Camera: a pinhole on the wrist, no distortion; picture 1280 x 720 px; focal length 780.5 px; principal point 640.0 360.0 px. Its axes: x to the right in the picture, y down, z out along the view. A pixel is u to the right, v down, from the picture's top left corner.
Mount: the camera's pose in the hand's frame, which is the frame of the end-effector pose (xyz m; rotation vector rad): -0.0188 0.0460 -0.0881 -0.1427 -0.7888 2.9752
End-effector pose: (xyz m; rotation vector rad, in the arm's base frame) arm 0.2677 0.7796 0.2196 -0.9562 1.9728 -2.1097
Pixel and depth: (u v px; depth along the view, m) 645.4 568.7 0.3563
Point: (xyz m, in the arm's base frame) 0.4746 0.6927 0.3867
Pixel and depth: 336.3 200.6 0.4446
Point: 0.3933 0.4376 0.3476
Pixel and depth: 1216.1 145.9 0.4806
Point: 0.7994 0.6675 0.0951
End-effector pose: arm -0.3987 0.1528 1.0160 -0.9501 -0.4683 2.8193
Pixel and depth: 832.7 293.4 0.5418
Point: -0.4699 0.1690 1.4860
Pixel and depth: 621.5 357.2 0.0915
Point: -0.3727 0.1481 1.0240
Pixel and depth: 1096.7 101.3 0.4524
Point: -0.3587 0.0158 1.4780
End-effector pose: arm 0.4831 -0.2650 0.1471 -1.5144 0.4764 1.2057
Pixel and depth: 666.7 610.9 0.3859
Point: 0.5754 -0.0411 0.3550
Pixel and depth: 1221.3 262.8 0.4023
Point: 0.2936 -0.1076 0.5248
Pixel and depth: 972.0 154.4 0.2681
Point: 0.3583 -0.1539 0.3091
